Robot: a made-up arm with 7 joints. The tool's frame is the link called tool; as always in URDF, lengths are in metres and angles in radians. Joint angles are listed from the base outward. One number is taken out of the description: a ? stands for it. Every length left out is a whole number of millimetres.
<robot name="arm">
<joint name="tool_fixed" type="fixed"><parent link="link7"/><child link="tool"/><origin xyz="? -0.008 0" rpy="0.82 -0.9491 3.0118"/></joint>
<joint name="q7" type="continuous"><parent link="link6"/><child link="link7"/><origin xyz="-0.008 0.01 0" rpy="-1.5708 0 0"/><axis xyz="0 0 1"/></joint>
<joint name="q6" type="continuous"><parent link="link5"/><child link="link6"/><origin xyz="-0.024 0.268 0" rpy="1.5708 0 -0.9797"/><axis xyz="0 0 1"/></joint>
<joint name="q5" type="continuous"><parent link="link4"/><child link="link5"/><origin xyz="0.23 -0.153 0" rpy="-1.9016 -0.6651 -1.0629"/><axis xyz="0 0 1"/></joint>
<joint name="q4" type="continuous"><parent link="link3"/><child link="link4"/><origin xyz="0.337 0.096 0" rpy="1.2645 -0.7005 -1.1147"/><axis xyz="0 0 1"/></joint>
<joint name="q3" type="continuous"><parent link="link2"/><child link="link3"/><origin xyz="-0.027 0.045 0" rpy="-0.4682 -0.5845 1.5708"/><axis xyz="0 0 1"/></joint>
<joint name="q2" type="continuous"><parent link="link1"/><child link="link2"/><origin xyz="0.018 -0.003 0" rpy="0 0.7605 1.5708"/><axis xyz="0 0 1"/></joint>
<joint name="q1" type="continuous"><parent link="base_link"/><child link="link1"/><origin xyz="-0.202 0.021 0.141" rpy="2.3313 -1.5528 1.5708"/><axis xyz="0 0 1"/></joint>
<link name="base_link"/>
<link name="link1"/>
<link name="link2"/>
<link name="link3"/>
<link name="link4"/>
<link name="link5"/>
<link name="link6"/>
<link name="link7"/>
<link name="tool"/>
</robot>
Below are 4 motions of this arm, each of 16 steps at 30 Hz.
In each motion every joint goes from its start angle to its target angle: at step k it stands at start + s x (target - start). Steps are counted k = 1, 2, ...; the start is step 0. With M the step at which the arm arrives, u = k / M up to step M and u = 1 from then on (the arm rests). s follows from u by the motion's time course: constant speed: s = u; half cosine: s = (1 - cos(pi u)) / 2; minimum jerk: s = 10 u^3 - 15 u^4 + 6 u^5.
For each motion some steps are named. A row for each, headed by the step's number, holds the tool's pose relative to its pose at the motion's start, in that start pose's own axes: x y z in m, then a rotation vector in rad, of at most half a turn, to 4 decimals.
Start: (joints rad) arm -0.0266 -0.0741 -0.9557 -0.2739 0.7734 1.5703 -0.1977
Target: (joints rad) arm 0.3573 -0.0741 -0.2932 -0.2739 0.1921 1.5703 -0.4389
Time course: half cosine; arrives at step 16
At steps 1, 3, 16:
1: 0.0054 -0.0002 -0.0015 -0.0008 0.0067 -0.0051
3: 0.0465 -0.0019 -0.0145 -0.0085 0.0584 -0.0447
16: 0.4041 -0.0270 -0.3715 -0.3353 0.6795 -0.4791

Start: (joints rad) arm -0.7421 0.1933 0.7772 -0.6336 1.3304 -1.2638 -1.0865
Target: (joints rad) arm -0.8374 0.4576 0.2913 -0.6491 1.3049 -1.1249 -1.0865
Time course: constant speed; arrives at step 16
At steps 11, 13, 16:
11: 0.0243 0.1328 -0.0379 0.1840 0.0353 0.1549
13: 0.0272 0.1576 -0.0409 0.2172 0.0387 0.1809
16: 0.0309 0.1948 -0.0431 0.2669 0.0422 0.2187

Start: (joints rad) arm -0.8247 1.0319 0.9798 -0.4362 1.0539 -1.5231 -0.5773
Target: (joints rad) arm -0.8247 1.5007 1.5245 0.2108 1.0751 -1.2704 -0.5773
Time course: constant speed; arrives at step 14
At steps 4, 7, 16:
4: -0.1695 0.0016 -0.0111 -0.0231 0.4064 -0.1726
7: -0.2966 0.0273 0.0025 -0.0073 0.7177 -0.2930
16: -0.5516 0.1622 0.1121 0.1466 1.4503 -0.5332

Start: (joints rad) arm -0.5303 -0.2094 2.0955 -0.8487 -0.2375 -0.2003 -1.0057
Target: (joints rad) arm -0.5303 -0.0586 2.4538 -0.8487 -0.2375 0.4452 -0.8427
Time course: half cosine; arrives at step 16
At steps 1, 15, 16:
1: -0.0016 0.0006 -0.0009 -0.0036 0.0076 0.0057
15: -0.1713 0.0142 -0.0834 -0.4869 0.7656 0.4931
16: -0.1730 0.0139 -0.0841 -0.4928 0.7726 0.4967

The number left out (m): 0.03
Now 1 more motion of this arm.
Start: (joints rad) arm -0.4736 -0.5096 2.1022 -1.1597 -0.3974 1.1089 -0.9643
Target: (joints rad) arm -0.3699 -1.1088 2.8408 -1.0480 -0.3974 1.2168 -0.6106
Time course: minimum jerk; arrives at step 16
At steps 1, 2, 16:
1: 0.0002 0.0001 -0.0006 -0.0002 0.0015 0.0004
2: 0.0014 0.0006 -0.0045 -0.0011 0.0105 0.0028
16: -0.0013 0.0856 -0.2842 -0.0689 0.6493 0.2181

